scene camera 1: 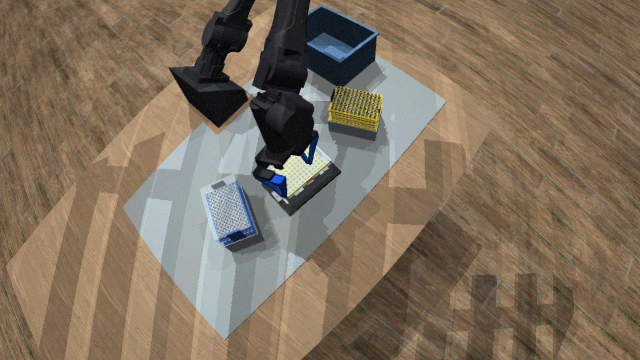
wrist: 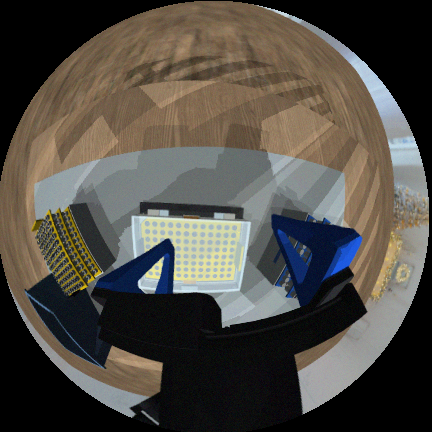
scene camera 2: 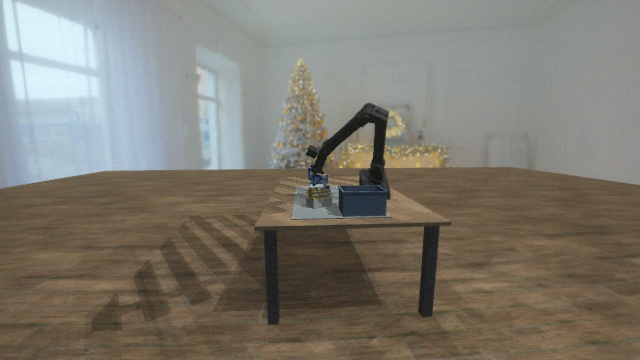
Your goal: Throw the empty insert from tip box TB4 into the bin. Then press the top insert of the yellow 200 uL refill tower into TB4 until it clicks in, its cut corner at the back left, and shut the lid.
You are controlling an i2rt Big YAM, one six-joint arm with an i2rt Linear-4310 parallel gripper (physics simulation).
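Tip box TB4 (scene camera 1: pixel 301 172) (wrist: pixel 190 250) sits mid-mat on a dark base (scene camera 1: pixel 306 196) (wrist: pixel 190 206). Its yellow insert shows many round holes inside a pale see-through rim; I cannot tell whether the clear lid is shut over it. My gripper (scene camera 1: pixel 297 179) (scene camera 2: pixel 318 186) (wrist: pixel 219 232) is open and empty, its blue fingers spread over TB4; one finger hides part of the insert in the wrist view. The yellow refill tower (scene camera 1: pixel 355 107) (scene camera 2: pixel 319 193) (wrist: pixel 65 250) stands on a grey block, with several layers. The blue bin (scene camera 1: pixel 345 62) (scene camera 2: pixel 362 201) (wrist: pixel 70 320) stands beyond the tower.
A blue-and-white refill tower (scene camera 1: pixel 229 210) (wrist: pixel 284 281) stands on the side of TB4 away from the yellow tower. All stand on a grey mat (scene camera 1: pixel 220 305) (wrist: pixel 200 165) on the wooden table (scene camera 1: pixel 360 260) (scene camera 2: pixel 405 217). The arm's base is beside the mat.
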